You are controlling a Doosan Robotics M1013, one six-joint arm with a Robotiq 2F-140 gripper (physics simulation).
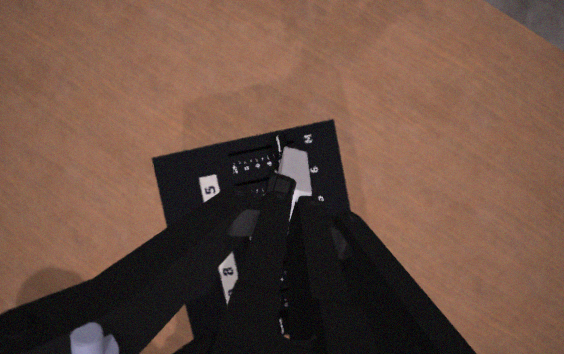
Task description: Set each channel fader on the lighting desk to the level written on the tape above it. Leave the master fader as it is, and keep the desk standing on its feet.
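Places are measured from the arm's base along level axes (x ahead, y left, z up), in millimetres.
Pixels of known places: gripper, fingertip midpoint: (pixel 290 167).
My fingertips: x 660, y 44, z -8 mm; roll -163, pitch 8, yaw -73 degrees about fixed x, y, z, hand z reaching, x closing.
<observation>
For each thing: its middle in the pictures, then the offset to it from my fingertips. "pt": a spot on its surface instead. Level surfaces: height alone.
- black lighting desk, body centre: (pixel 263 234) dy -8, dx -63, dz -37 mm
- master fader, body centre: (pixel 279 144) dy +16, dx +10, dz -9 mm
- white tape, surface spot: (pixel 209 186) pt dy +47, dx -46, dz -16 mm
- 6 label, surface spot: (pixel 314 170) pt dy -16, dx +6, dz -16 mm
- wooden table, its level: dz -72 mm
The black lighting desk (pixel 182 185) lies under my gripper, turned so that its M label (pixel 308 139) is at the top right. The master fader (pixel 278 144) shows as a white line near the right end of its slot. The white tape (pixel 209 186) shows a 5 at its upper end and an 8 lower down; the fingers cover other parts. My gripper (pixel 290 167) is shut and empty, its pale pads together over the channel 6 row, by the 6 label (pixel 314 170). The channel 6 fader cap and most other channel faders are hidden behind the fingers. The desk's feet do not show.
The wooden table (pixel 125 75) surrounds the desk. Its edge runs across the top right corner, with a grey surface (pixel 537 20) beyond. Shadows fall above the desk and at the left.
</observation>
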